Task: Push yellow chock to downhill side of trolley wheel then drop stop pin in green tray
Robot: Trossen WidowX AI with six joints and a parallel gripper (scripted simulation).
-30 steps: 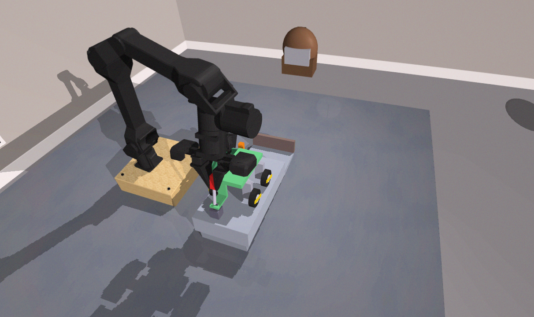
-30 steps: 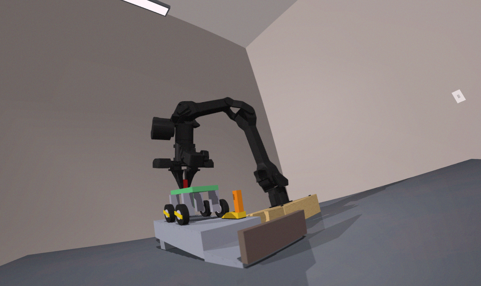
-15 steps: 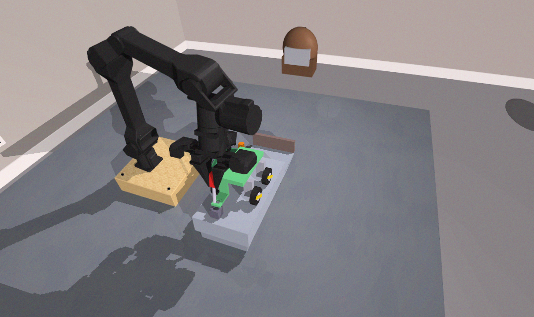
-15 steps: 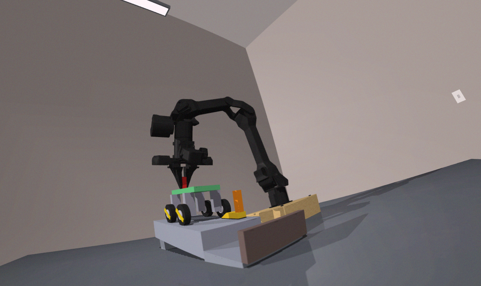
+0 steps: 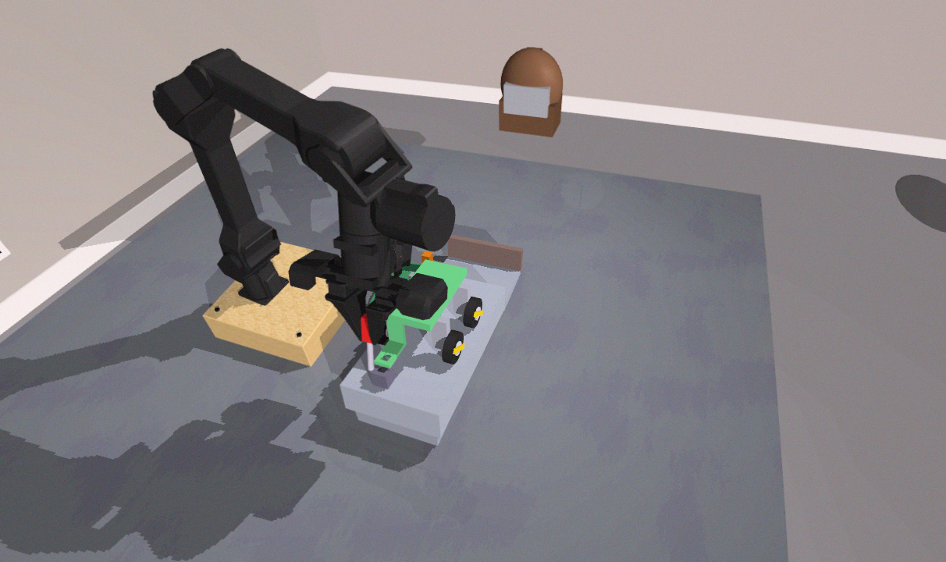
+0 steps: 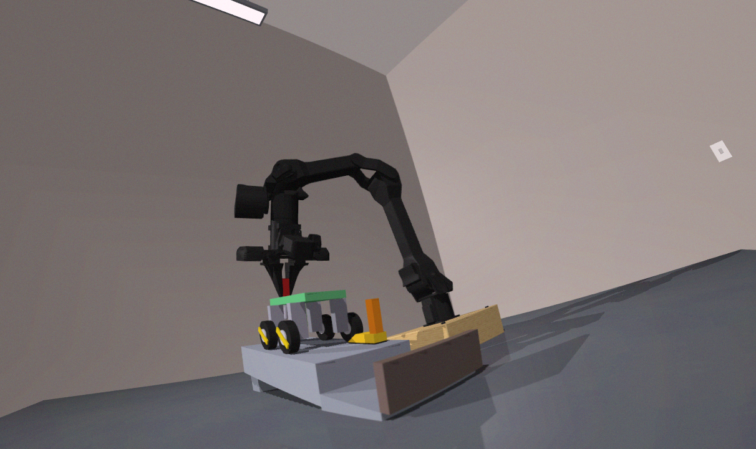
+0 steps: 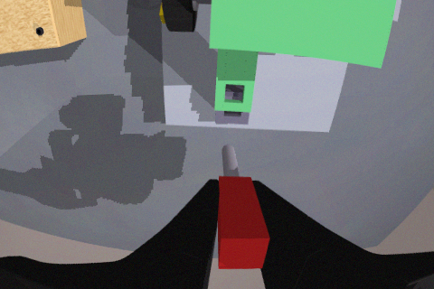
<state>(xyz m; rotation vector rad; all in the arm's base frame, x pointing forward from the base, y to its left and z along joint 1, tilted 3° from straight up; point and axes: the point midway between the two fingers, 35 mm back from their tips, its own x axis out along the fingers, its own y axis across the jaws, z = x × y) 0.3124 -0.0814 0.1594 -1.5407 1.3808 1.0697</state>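
Right now the green tray is 130 mm behind my gripper tip, 240 mm to the left of it and 180 mm below it. The rest, counted from my gripper tip: grey ramp (10 mm ahead, 120 mm to the left, 130 mm below); trolley (10 mm ahead, 120 mm to the left, 60 mm below); red-headed stop pin (right at my gripper tip).
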